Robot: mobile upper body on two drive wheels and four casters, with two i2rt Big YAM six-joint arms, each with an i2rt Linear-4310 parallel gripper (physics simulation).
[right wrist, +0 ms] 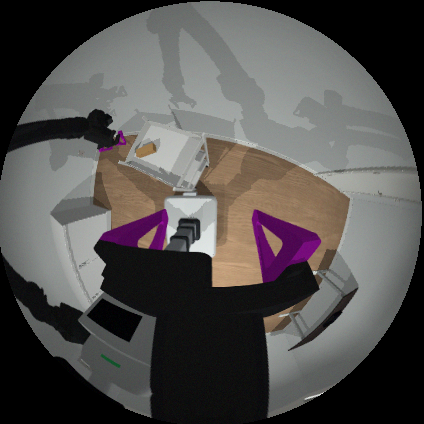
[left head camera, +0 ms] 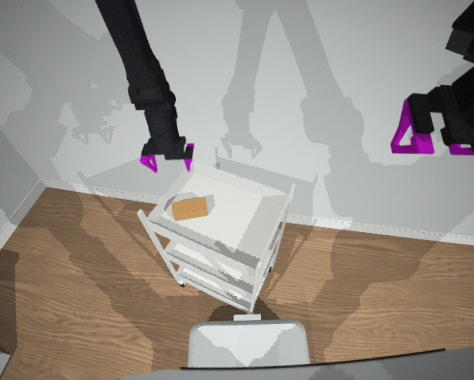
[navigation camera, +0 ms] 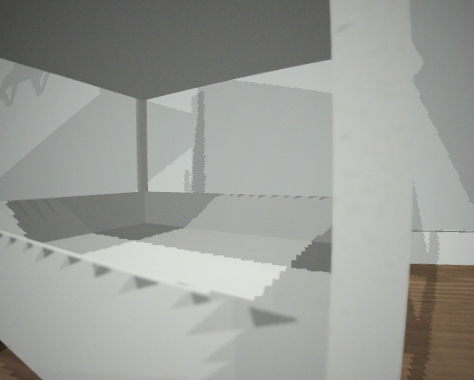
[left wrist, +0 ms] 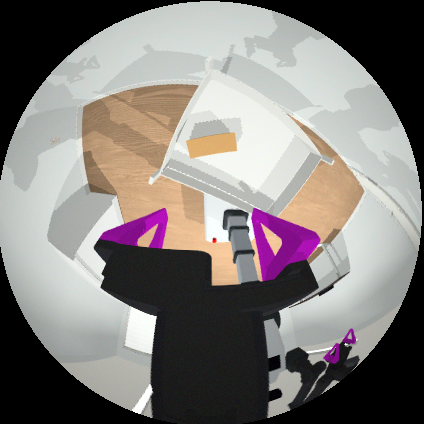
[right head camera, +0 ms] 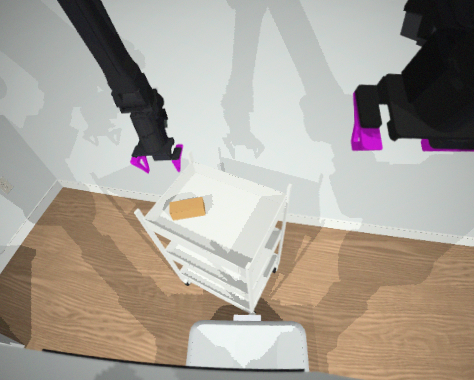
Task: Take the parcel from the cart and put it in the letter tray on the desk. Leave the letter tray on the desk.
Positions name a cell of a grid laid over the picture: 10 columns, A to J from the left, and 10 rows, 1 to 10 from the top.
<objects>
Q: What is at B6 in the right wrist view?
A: A white cabinet.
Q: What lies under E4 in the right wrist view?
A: A white cart.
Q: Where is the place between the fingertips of my right gripper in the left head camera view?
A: I4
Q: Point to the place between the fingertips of my left gripper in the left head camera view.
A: At D5
</objects>
